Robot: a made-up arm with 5 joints.
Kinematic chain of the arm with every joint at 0, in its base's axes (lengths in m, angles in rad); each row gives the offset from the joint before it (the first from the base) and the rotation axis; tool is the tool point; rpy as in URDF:
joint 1: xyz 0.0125 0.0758 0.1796 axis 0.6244 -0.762 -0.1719
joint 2: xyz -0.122 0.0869 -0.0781 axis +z
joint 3: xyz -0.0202 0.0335 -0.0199 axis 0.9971 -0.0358 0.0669
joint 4: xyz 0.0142 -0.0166 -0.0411 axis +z
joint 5: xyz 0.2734 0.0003 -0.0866 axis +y
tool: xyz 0.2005 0.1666 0.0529 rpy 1.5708 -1.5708 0
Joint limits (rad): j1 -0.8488..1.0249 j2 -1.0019..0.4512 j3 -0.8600..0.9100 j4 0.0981..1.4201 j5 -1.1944..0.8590
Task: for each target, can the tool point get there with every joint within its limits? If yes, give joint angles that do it. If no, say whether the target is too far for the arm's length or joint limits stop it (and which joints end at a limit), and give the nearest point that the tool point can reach.
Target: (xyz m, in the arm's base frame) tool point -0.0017 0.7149 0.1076
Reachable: yes | joints 0.1497 -0.0586 0.2628 1.1118 0.4262
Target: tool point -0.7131 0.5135 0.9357
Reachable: no: too far | nearest point -0.3085 0.4502 0.4953 | short by 0.601 m
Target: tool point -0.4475 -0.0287 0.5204
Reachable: no: joint limits stop it (at a limit: joint 2, joint 3, joint 4, joint 5) | nearest point -0.3175 0.2326 0.3495 | short by 0.338 m
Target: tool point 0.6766 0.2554 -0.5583
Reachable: no: too far | nearest point 0.3617 0.2404 -0.2478 | short by 0.443 m
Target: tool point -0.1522 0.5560 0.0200
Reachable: yes | joints -0.2191 0.0491 -0.2054 1.0862 -0.8813
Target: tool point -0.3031 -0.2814 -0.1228
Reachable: no: joint limits stop it (at a limit: joint 1, joint 2, joint 3, joint 5) | nearest point -0.2006 -0.2699 -0.2129 | short by 0.137 m
